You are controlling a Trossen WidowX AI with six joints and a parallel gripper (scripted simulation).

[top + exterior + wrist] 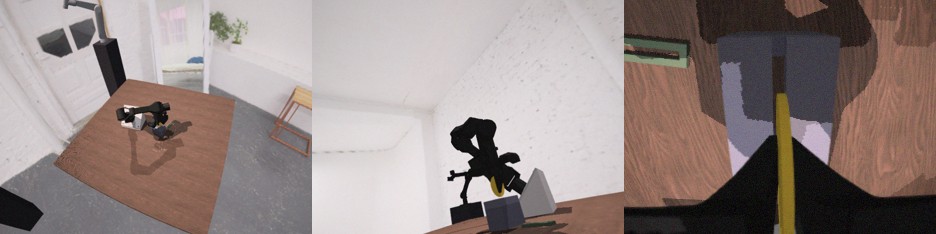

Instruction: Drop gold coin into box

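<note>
Now: the gold coin 20 mm above my gripper tip.
</note>
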